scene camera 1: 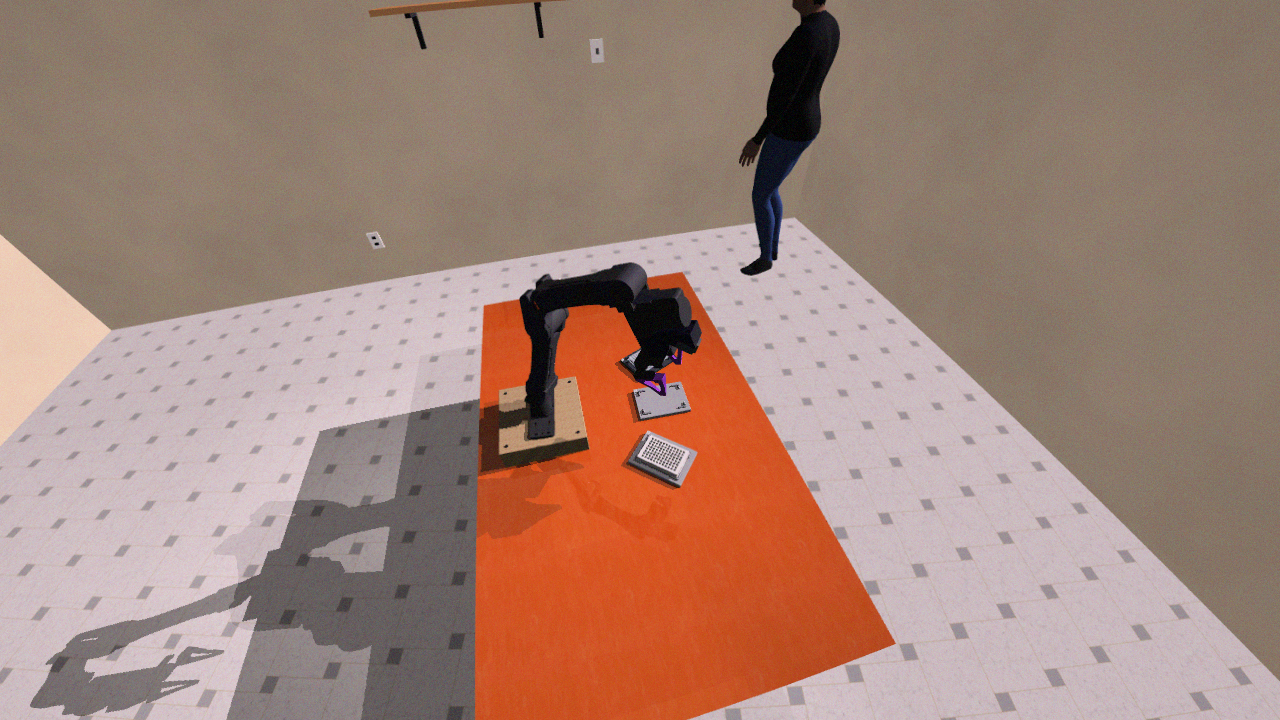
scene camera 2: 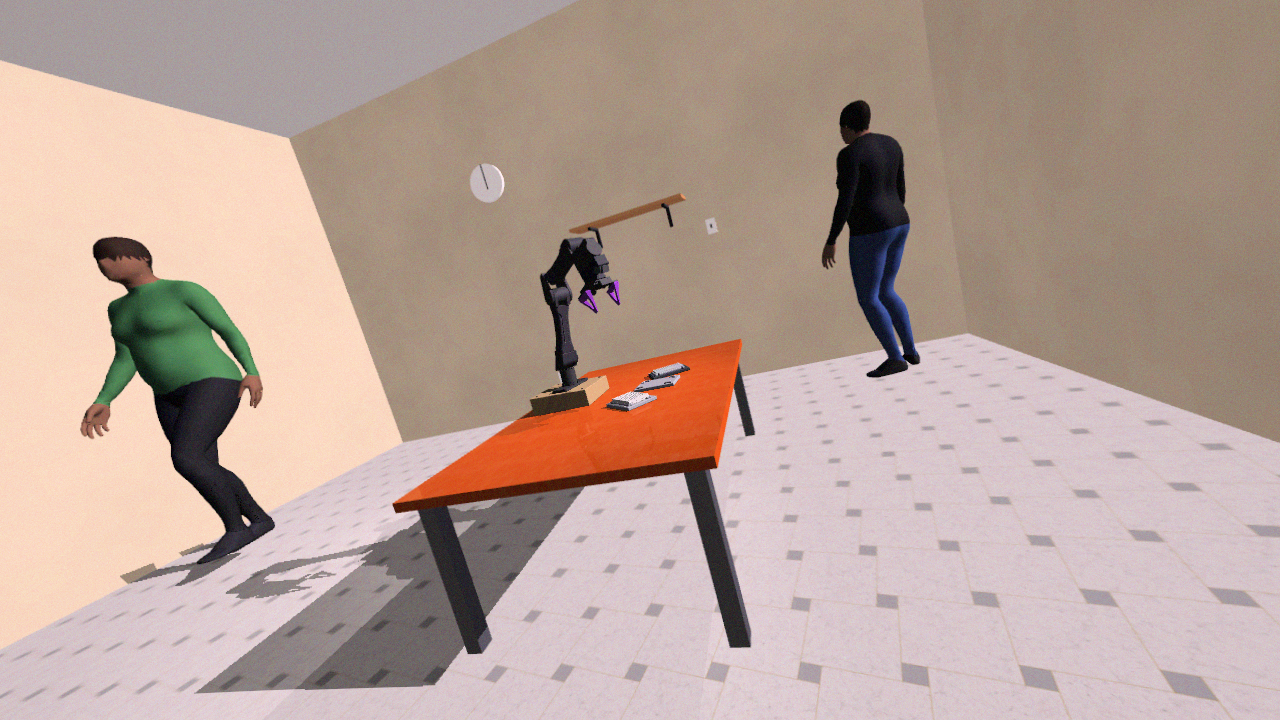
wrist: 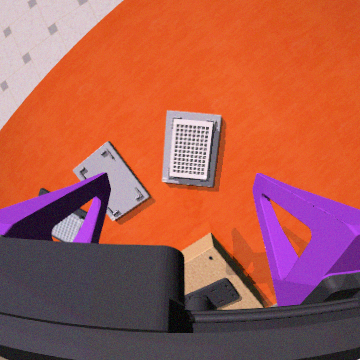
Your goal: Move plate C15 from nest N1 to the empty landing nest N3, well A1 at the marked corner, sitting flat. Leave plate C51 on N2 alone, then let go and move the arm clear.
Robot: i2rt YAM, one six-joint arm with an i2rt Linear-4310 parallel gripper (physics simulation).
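Note:
A white well plate [scene camera 1: 663,454] [scene camera 2: 631,399] [wrist: 191,149] sits on a grey nest [wrist: 200,116], the nearest of three in scene camera 1. An empty grey nest [scene camera 1: 662,401] [scene camera 2: 659,383] [wrist: 121,182] with corner brackets lies in the middle. A greyish plate [scene camera 2: 668,370] [wrist: 66,227] is on the far nest, partly hidden by the gripper in the wrist view. Plate and nest labels and the A1 mark cannot be read. My gripper [scene camera 1: 671,377] [scene camera 2: 606,308] [wrist: 181,180] is open and empty, high above the table, pointing down.
The orange table [scene camera 1: 644,608] [scene camera 2: 572,456] carries the arm's wooden base block [scene camera 1: 572,420] [scene camera 2: 577,394] [wrist: 205,255] beside the nests. A person in black [scene camera 1: 801,80] [scene camera 2: 872,188] stands beyond the table; a person in green [scene camera 2: 174,331] is at the left. A wall shelf [scene camera 2: 631,213] is behind the arm.

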